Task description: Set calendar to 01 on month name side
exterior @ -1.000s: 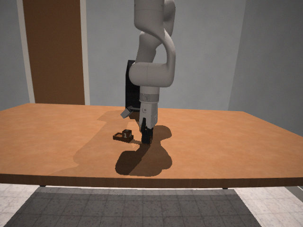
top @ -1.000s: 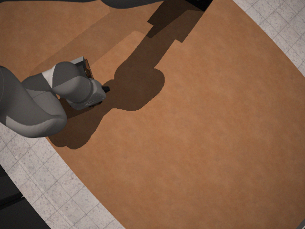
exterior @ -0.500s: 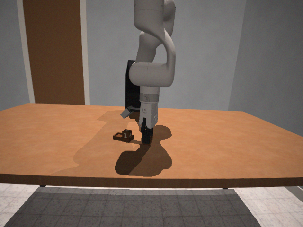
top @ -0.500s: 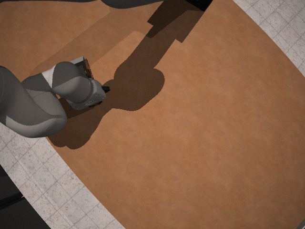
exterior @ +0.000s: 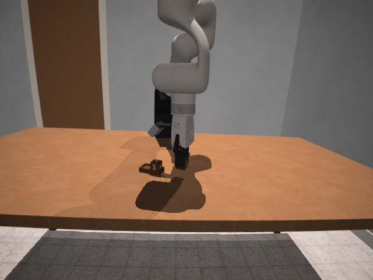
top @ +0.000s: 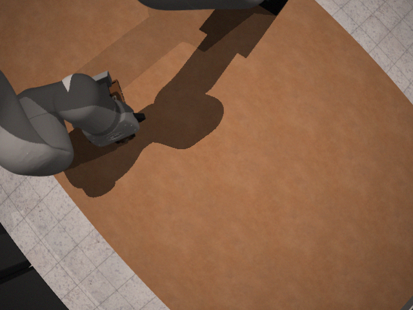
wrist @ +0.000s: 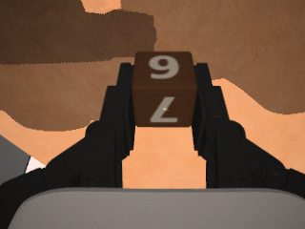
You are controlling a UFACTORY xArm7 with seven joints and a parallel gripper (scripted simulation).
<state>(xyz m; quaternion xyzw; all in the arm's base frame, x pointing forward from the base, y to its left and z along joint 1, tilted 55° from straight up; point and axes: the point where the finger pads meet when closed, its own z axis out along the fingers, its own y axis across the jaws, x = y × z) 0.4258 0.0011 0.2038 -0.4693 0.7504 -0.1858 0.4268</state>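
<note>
Now: hand 40 mm past the calendar tray, 100 mm to the left of it and 50 mm above it. The rest, counted from my hand: cube: 10 mm below.
</note>
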